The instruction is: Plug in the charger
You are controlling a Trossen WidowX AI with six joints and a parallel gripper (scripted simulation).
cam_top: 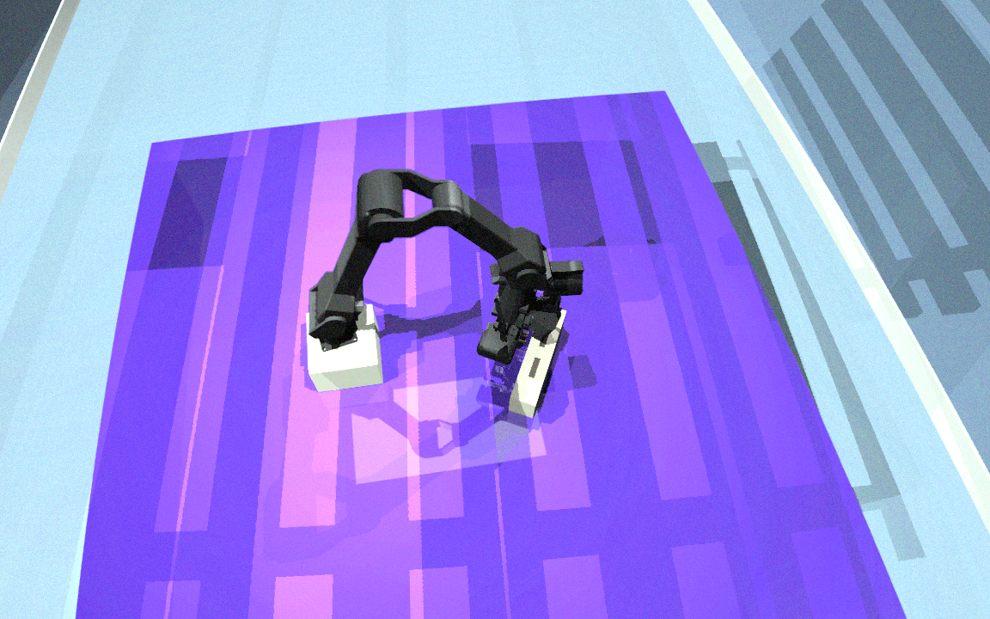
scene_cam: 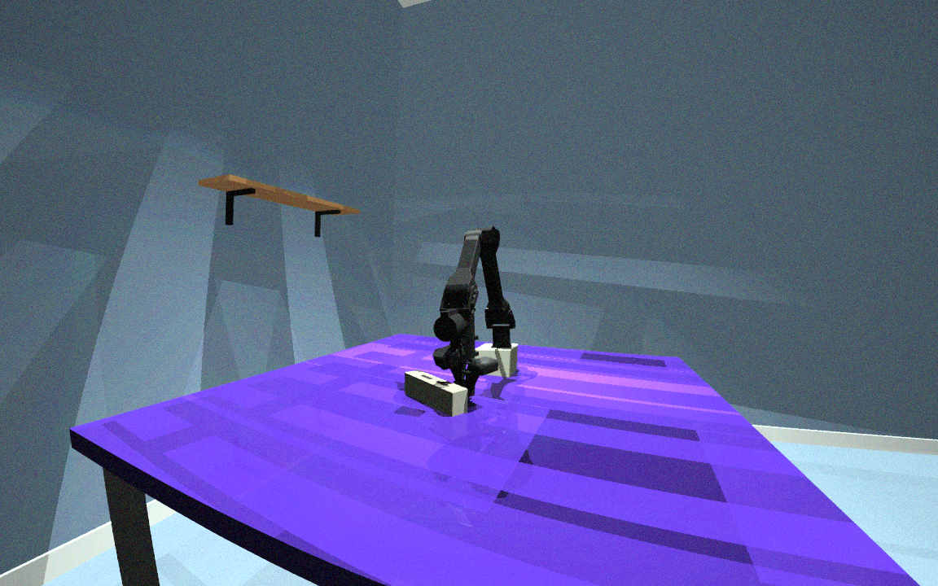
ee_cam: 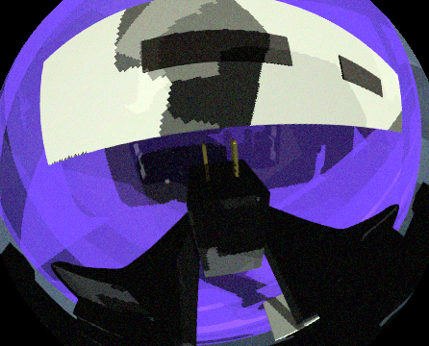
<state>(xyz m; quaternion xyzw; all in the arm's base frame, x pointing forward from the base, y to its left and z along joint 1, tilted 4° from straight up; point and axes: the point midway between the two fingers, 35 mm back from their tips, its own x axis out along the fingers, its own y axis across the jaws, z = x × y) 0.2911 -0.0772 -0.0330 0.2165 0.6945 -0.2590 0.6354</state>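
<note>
Now: the dark charger 10 mm ahead of my gripper tip, 10 mm to the right of it and 10 mm above it.
</note>
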